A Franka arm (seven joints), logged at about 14 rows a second.
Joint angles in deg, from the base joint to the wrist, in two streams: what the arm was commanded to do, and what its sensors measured. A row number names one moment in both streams.
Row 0, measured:
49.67, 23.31, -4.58, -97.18, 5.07, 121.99, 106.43
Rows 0 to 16, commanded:
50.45, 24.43, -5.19, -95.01, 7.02, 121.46, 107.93
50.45, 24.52, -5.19, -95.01, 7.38, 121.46, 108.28
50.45, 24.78, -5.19, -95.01, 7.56, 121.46, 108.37
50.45, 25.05, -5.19, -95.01, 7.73, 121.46, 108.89
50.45, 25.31, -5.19, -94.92, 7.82, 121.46, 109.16
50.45, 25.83, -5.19, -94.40, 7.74, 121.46, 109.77
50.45, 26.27, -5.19, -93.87, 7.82, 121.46, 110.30
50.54, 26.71, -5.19, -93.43, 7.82, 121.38, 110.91
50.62, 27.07, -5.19, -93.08, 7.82, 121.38, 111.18
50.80, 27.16, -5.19, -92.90, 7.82, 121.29, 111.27
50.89, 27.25, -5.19, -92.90, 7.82, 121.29, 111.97
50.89, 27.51, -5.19, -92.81, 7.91, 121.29, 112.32
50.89, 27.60, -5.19, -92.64, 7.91, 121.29, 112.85
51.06, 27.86, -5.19, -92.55, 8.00, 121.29, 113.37
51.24, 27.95, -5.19, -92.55, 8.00, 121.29, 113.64
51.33, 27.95, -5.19, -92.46, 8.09, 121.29, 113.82
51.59, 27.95, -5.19, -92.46, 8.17, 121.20, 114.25
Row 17, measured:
50.37, 27.15, -4.54, -94.03, 6.77, 121.97, 112.66
